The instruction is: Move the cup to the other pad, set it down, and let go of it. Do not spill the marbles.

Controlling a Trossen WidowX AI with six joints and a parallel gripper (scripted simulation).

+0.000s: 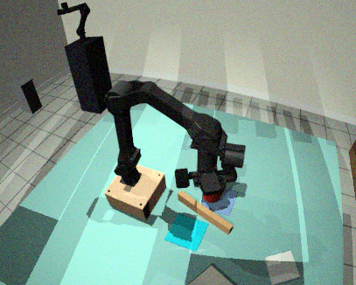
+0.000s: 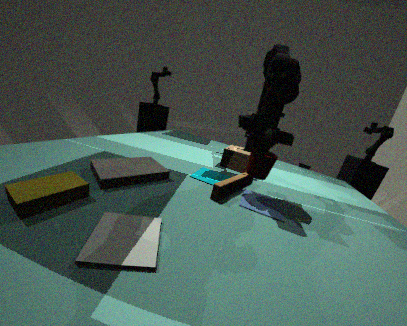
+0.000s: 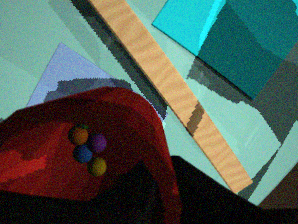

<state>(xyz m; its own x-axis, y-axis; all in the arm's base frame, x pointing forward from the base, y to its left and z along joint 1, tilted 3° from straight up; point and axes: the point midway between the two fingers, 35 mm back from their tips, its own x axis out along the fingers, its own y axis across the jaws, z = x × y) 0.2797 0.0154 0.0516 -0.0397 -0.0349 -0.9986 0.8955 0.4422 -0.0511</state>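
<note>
Now: gripper tip 12 cm to the left of the cyan pad, 12 cm above it and 2 cm past it. Round my gripper tip: red cup: 3 cm ahead, 1 cm to the left; then wooden bar: 9 cm below, 3 cm to the right, 1 cm ahead; then lilac pad: 12 cm below, 5 cm to the left, 5 cm ahead.
</note>
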